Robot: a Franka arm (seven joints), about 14 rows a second.
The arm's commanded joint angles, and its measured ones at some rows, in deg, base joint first. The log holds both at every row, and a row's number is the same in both.
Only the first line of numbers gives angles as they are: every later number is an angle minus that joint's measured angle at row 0.
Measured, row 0:
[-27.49, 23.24, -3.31, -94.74, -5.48, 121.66, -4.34]
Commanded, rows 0 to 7:
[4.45, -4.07, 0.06, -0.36, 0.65, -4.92, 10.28]
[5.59, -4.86, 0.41, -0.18, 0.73, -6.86, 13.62]
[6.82, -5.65, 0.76, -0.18, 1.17, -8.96, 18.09]
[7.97, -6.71, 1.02, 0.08, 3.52, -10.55, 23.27]
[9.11, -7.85, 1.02, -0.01, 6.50, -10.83, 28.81]
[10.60, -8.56, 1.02, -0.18, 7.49, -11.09, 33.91]
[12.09, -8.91, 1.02, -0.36, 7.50, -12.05, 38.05]
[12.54, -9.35, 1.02, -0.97, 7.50, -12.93, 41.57]
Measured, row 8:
[11.12, -7.74, 1.42, 0.28, 6.31, -11.32, 35.17]
